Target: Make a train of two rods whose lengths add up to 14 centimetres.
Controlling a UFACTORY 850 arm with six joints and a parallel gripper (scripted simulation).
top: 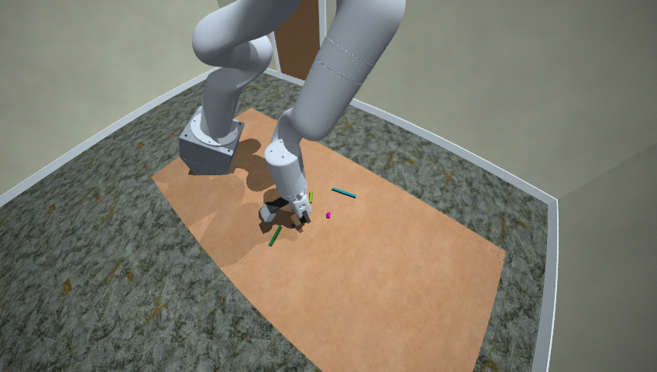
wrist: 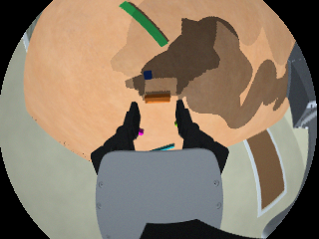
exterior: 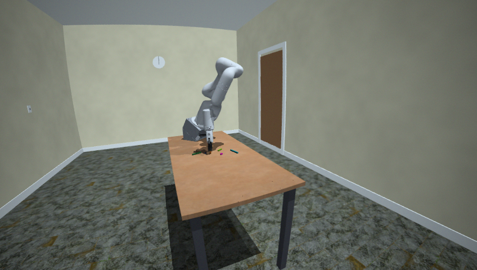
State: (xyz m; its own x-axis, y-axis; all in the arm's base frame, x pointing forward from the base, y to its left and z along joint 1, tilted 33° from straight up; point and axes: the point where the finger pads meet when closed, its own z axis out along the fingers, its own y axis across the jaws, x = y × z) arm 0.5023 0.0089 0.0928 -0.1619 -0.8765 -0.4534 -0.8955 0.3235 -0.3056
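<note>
Right now my hand is 4 cm above the orange rod. Also, from my hand: small blue rod (4 cm to the right, 4 cm below); then magenta rod (8 cm to the left, 6 cm ahead, 4 cm below); then lime rod (9 cm to the left, 4 cm below, 4 cm behind).
</note>
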